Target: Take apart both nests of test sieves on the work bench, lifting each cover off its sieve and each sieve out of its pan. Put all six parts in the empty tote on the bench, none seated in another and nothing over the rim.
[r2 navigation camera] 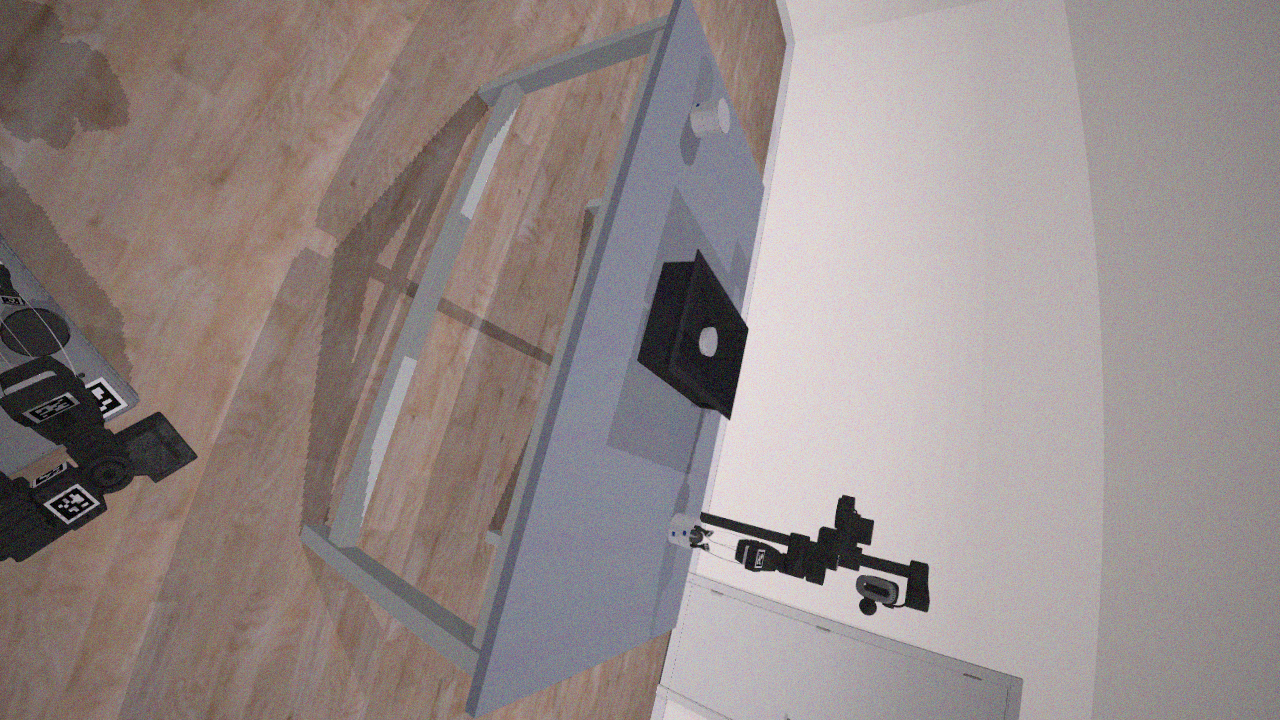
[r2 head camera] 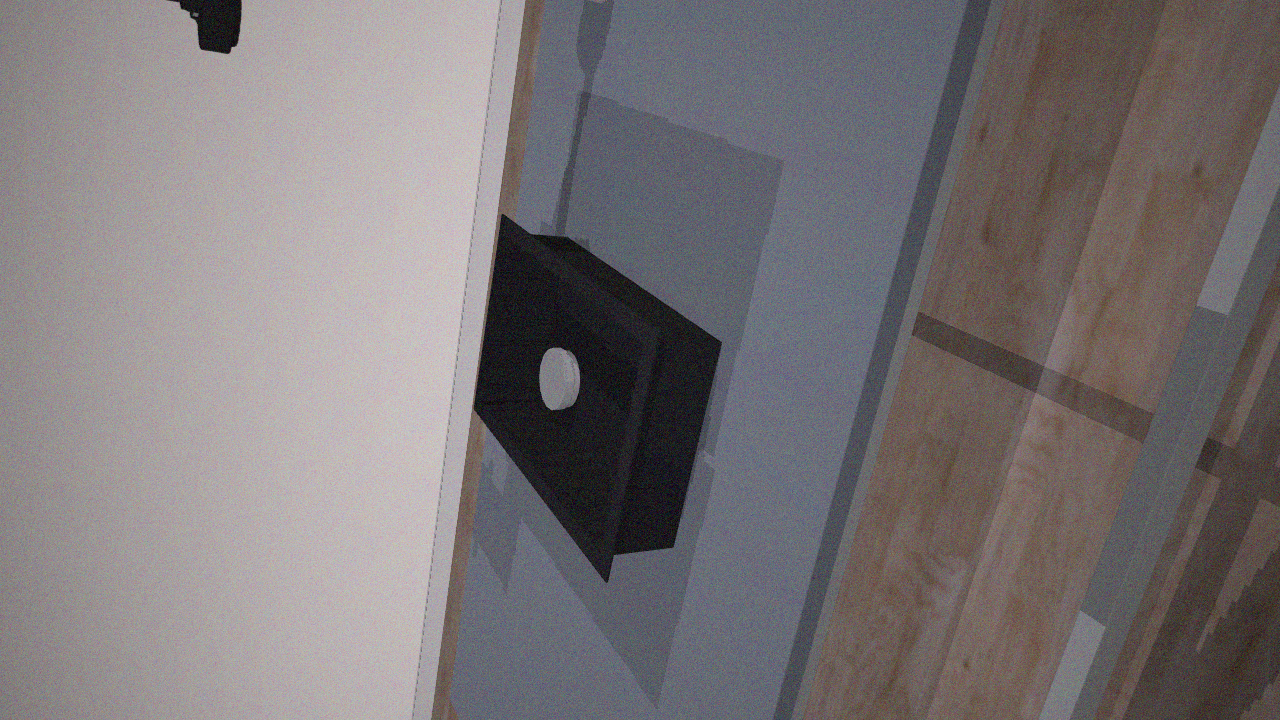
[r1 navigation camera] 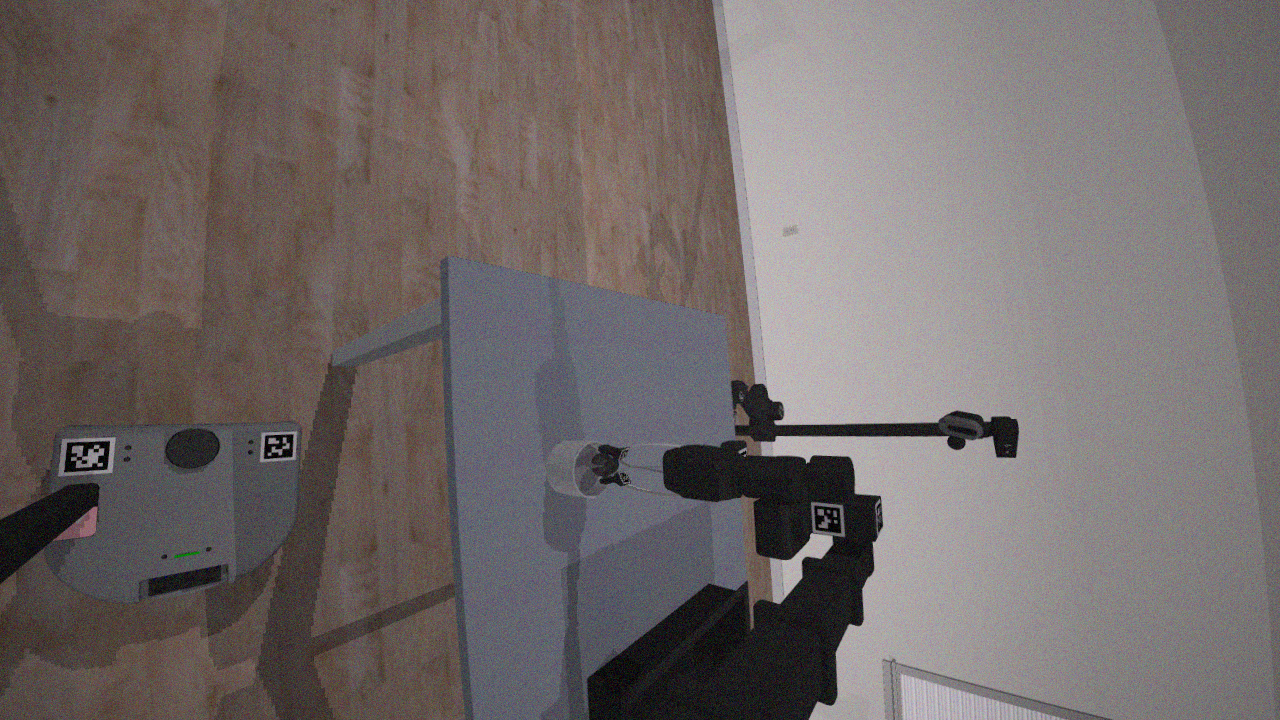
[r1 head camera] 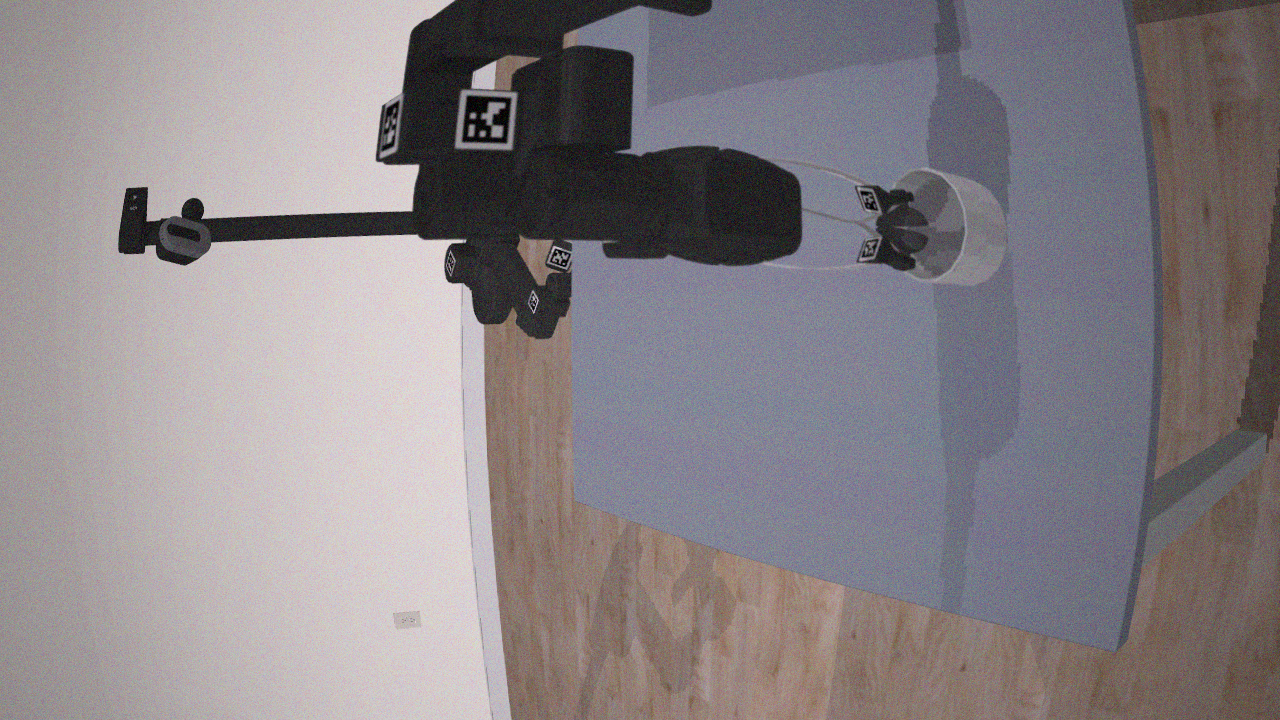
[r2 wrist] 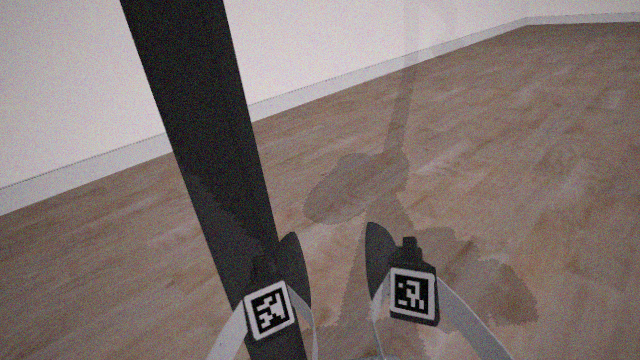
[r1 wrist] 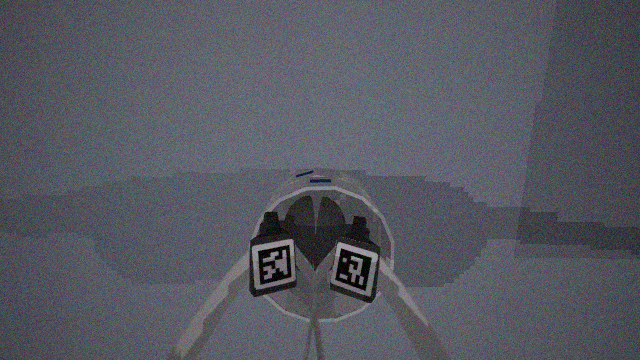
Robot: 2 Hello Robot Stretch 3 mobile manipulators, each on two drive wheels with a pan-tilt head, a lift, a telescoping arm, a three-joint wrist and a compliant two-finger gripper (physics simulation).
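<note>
A pale, open-topped sieve nest [r1 head camera: 982, 241] [r1 navigation camera: 561, 470] [r2 navigation camera: 680, 530] stands upright with no cover, with two blue marks on its wall. My r1 gripper [r1 head camera: 917, 229] [r1 navigation camera: 601, 464] [r1 wrist: 316, 215] points down within its rim, fingertips together. Whether they touch the inner wall is hidden. The other nest [r2 navigation camera: 713, 118], a white cylinder, stands near the opposite bench end. The black tote [r2 head camera: 684, 420] [r2 navigation camera: 664, 326] stands between them; a white round disc [r2 head camera: 559, 379] [r2 navigation camera: 708, 341] shows inside it. My r2 gripper [r2 wrist: 336, 255] is open and empty, away from the nests.
The blue-grey bench [r1 head camera: 733, 420] [r1 navigation camera: 635, 358] [r2 navigation camera: 572, 537] has open legs below. The r2 mast [r1 head camera: 313, 225] [r1 navigation camera: 850, 430] rises behind it in the r1 views. A pale cabinet [r2 navigation camera: 832, 662] stands near the bench end. A dark post [r2 wrist: 210, 125] crosses the r2 wrist view.
</note>
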